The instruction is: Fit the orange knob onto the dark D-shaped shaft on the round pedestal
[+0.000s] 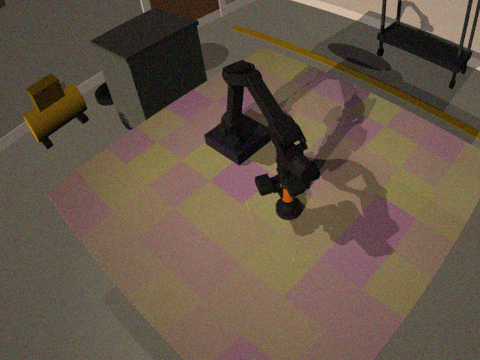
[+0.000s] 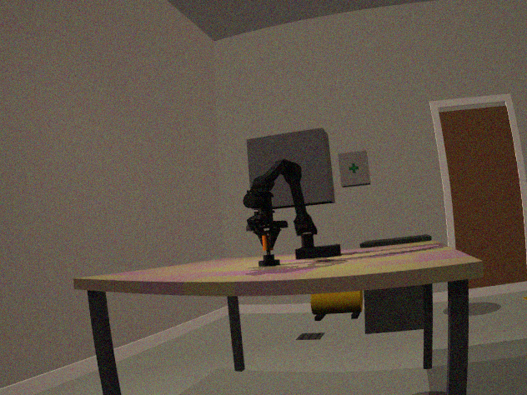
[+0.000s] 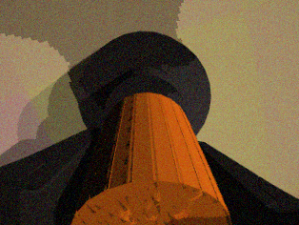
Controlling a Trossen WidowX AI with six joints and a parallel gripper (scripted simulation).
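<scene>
The orange knob is 2 cm above my gripper tip. The rest, counted from my gripper tip: D-shaped shaft 4 cm below.
</scene>
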